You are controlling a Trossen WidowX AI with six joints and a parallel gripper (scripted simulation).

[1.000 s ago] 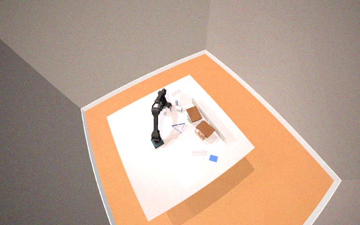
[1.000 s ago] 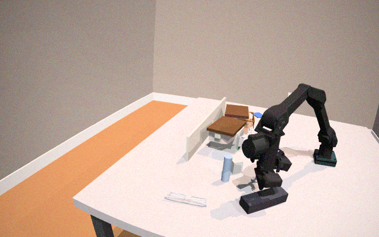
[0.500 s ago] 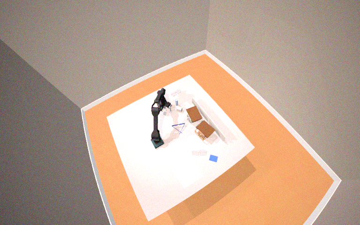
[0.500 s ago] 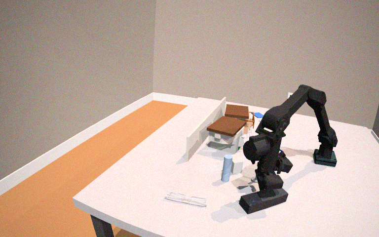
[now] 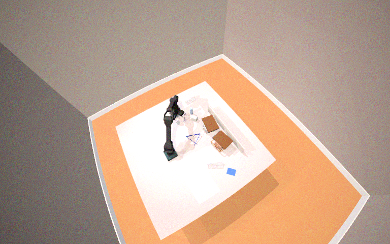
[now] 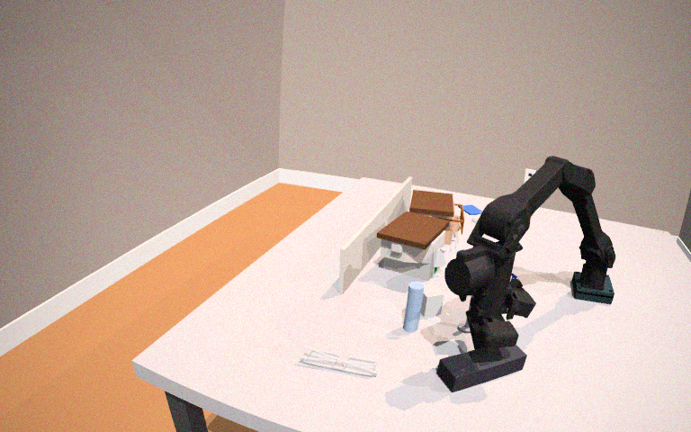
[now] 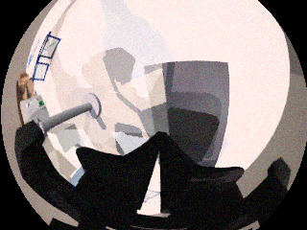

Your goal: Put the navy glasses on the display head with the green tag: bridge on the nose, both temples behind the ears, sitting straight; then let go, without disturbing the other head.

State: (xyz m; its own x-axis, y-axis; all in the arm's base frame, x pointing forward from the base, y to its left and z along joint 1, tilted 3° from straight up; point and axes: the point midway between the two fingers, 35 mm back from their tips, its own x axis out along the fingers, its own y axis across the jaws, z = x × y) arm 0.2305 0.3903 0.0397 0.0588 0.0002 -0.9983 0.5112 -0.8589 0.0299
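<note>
My gripper tip is now 30 mm to the right of the dark block and 20 mm past it. Round my gripper tip: grey peg (100 mm to the right, 50 mm ahead); light blue cylinder (150 mm ahead, 50 mm to the right, 30 mm above); beige cube (150 mm ahead, 140 mm to the right).
</note>
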